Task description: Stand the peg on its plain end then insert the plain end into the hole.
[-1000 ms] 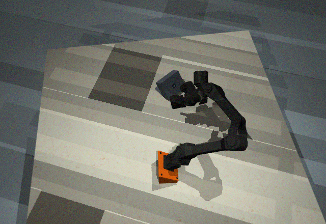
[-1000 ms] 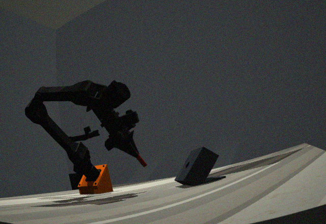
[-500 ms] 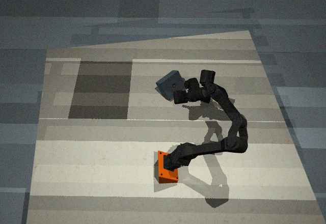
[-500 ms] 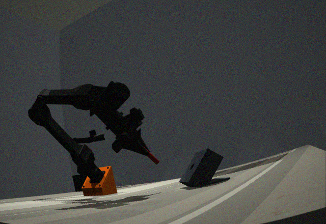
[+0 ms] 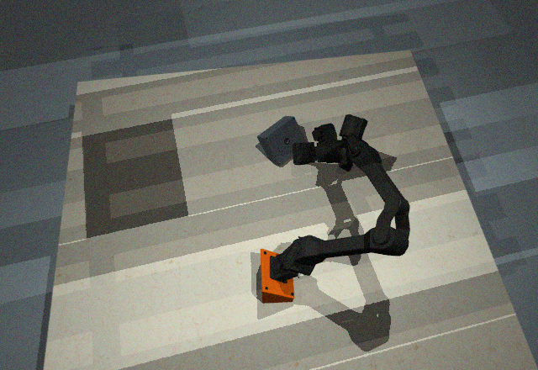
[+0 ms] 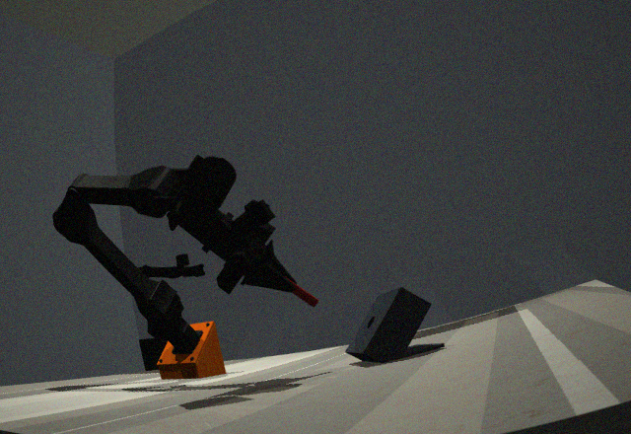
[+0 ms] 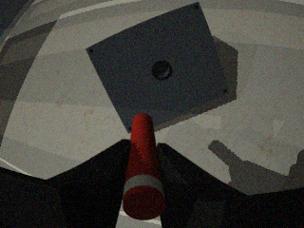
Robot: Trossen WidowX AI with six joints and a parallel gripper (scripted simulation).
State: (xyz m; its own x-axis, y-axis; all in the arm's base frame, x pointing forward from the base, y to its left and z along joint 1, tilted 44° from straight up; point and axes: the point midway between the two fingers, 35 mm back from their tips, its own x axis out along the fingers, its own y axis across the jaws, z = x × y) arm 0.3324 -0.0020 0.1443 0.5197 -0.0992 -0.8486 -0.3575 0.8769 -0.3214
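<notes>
The grey sloped panel is 100 mm ahead of my gripper tip, 60 mm to the left of it and 90 mm below it. From my gripper tip the other things lie so: peg 10 mm behind, 10 mm to the right, 10 mm above; thin foot plate 120 mm ahead, 80 mm to the left, 140 mm below.
</notes>
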